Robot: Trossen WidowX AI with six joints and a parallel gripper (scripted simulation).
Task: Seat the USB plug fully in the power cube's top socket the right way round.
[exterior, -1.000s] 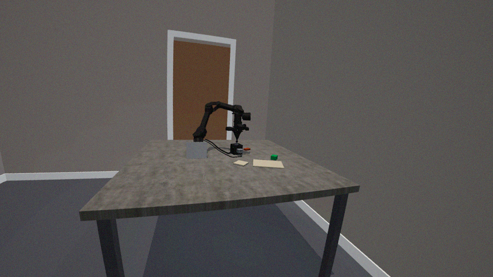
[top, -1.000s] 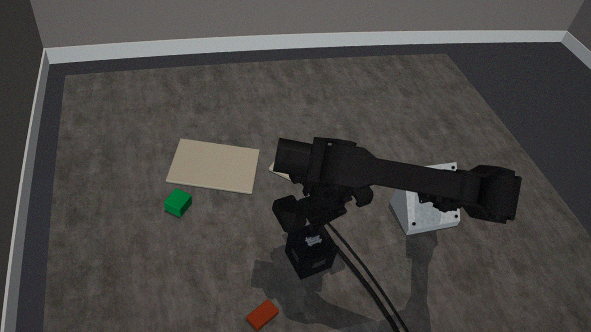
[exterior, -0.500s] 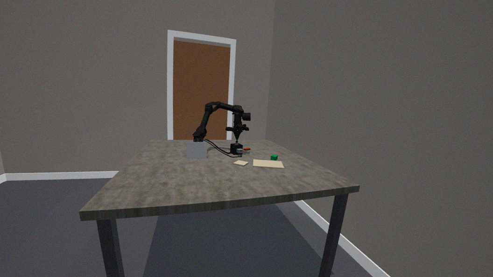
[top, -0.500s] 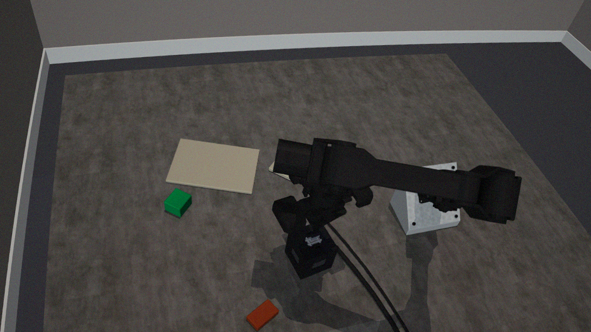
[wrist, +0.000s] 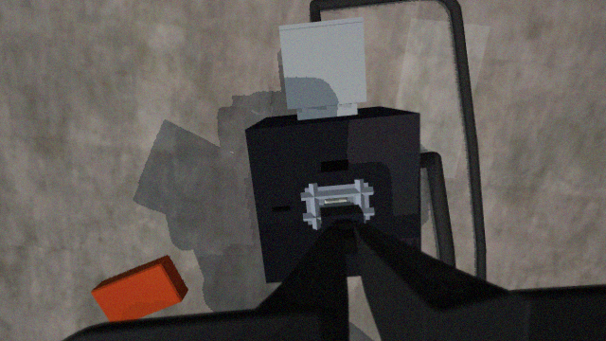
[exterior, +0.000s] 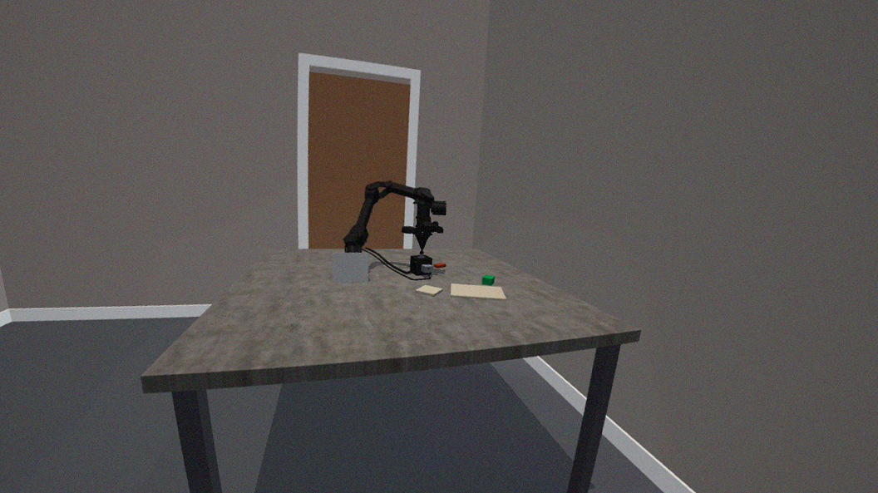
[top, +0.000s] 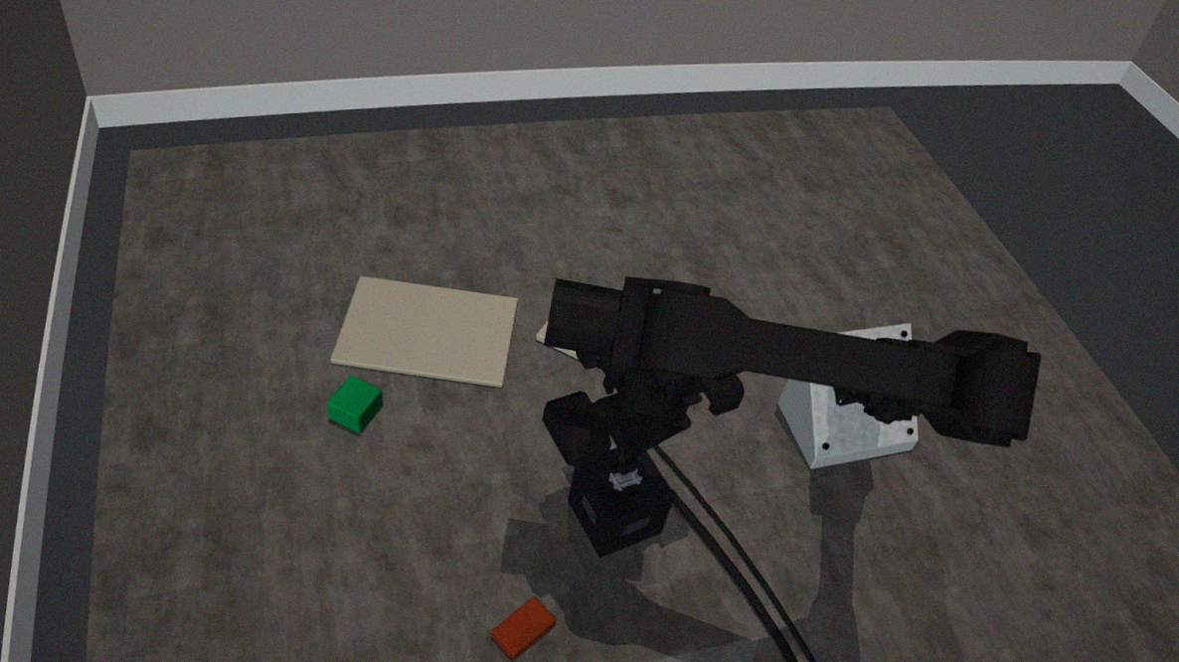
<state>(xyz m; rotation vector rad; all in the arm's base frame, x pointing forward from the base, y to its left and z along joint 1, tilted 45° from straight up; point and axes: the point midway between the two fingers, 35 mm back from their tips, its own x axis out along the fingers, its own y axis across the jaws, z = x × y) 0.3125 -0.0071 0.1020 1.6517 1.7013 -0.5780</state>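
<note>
Now: the USB plug 20 mm below my gripper tip. The rest, counted from my gripper tip: beige tile: 260 mm to the right, 110 mm below, 40 mm behind; then USB socket: 50 mm below; then orange block: 130 mm ahead, 110 mm to the left, 110 mm below.
</note>
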